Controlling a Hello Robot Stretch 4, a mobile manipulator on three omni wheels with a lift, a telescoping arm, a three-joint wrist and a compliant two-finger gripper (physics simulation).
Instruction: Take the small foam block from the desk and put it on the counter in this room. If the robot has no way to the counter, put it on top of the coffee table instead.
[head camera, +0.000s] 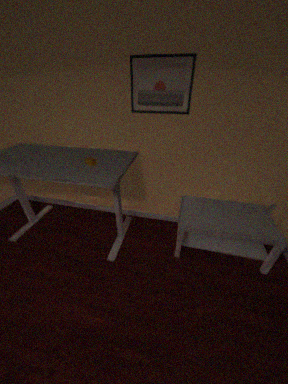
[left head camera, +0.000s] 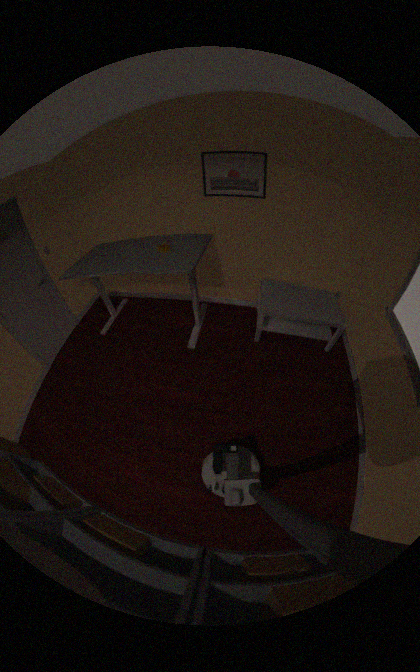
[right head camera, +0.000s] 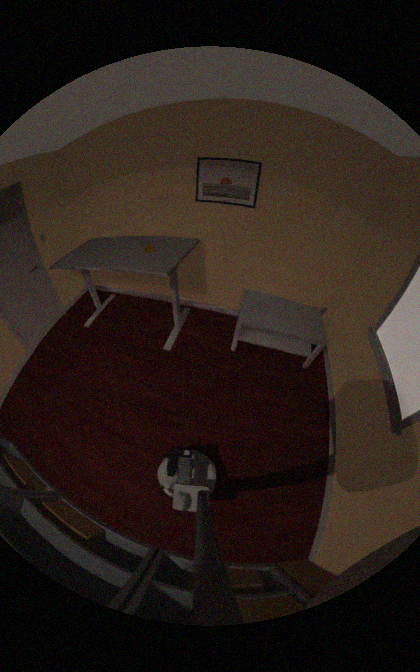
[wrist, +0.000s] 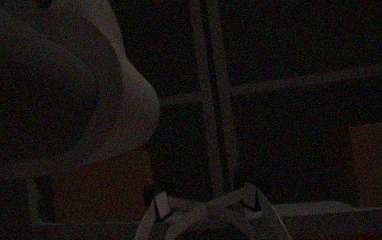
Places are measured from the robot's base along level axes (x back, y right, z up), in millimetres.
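Pixels of known places: gripper, between the fingertips: (wrist: 204, 184).
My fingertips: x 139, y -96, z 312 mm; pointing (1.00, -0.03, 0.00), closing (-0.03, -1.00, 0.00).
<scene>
Behind a point stands the place of what it marks.
A small orange-yellow foam block (head camera: 90, 162) {x -1481, y -494, z 956 mm} (left head camera: 164, 247) (right head camera: 149, 248) lies on the grey desk (head camera: 55, 167) {x -1442, y -798, z 922 mm} (left head camera: 135, 262) (right head camera: 117, 257), near its right part. A low grey coffee table (head camera: 225, 215) {x -1422, y 806, z 422 mm} (left head camera: 300, 300) (right head camera: 282, 312) with a lower shelf stands to the right of the desk, against the same wall. My gripper (wrist: 204, 184) {x 139, y -96, z 312 mm} is open in the wrist view, its two fingertips apart with no object between them; it is far from the desk, in front of shelving. A counter does not show in these views.
A tall dark shelf unit (wrist: 216, 100) {x 887, y -203, z 485 mm} with brown boxes (wrist: 102, 187) {x 837, y 299, z 189 mm} (left head camera: 117, 534) (right head camera: 75, 520) stands close by my gripper. A framed picture (head camera: 162, 109) {x -1850, y 144, z 1342 mm} hangs above the furniture. A door (left head camera: 30, 295) (right head camera: 25, 280) is at the left, a bright window (right head camera: 402, 345) at the right.
</scene>
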